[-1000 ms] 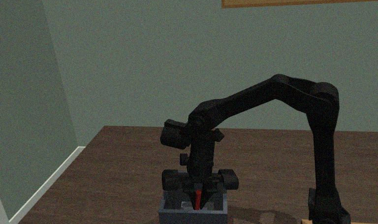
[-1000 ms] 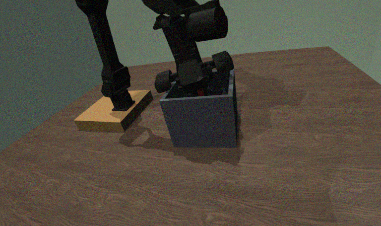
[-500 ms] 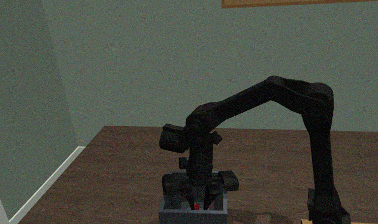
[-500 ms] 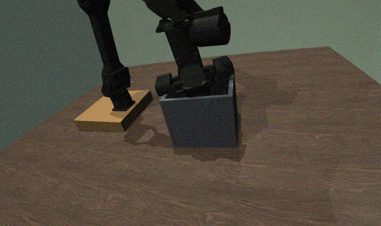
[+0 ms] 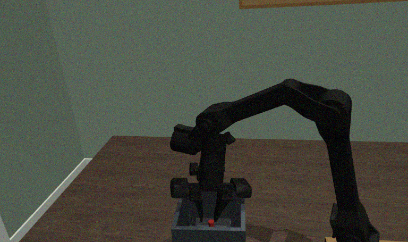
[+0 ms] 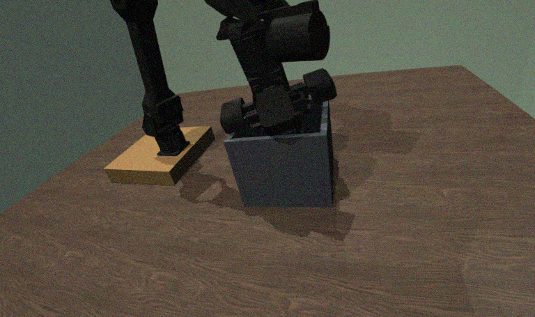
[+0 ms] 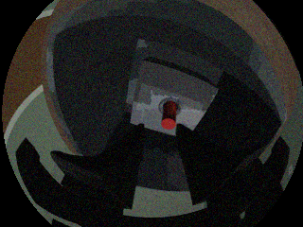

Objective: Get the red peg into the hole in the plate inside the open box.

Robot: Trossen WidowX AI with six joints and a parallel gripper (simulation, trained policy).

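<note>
Now: the red peg 10 mm behind my gripper tip and 40 mm below it. The rest, counted from my gripper tip: light grey plate (10 mm behind, 50 mm below).
</note>
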